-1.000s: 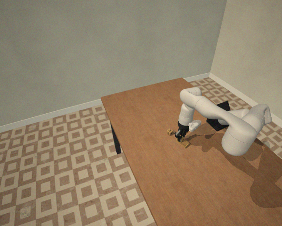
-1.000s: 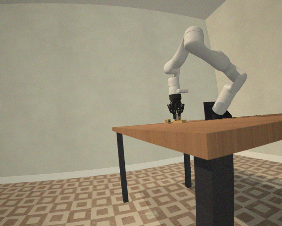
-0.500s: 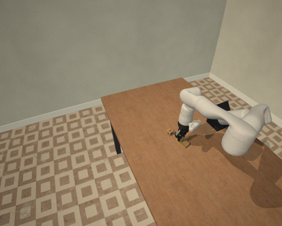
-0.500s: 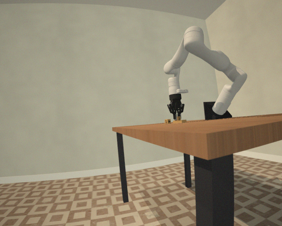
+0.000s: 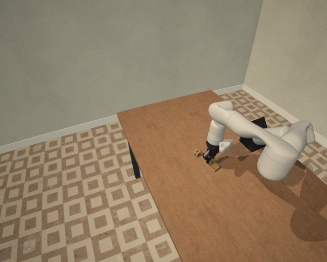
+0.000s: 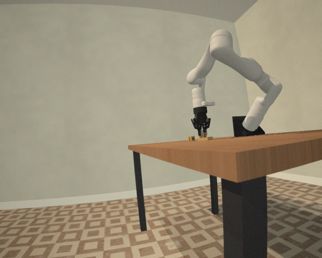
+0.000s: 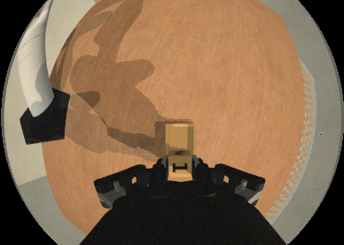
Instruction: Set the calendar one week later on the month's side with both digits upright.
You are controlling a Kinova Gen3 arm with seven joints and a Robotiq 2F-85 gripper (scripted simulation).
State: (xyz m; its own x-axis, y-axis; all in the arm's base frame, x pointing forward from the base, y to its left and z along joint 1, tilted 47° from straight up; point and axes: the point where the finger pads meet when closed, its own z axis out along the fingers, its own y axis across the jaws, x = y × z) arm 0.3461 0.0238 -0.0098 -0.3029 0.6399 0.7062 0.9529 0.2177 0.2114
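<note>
Now: the tray 30 mm below my hand and 10 mm to the left of it.
</note>
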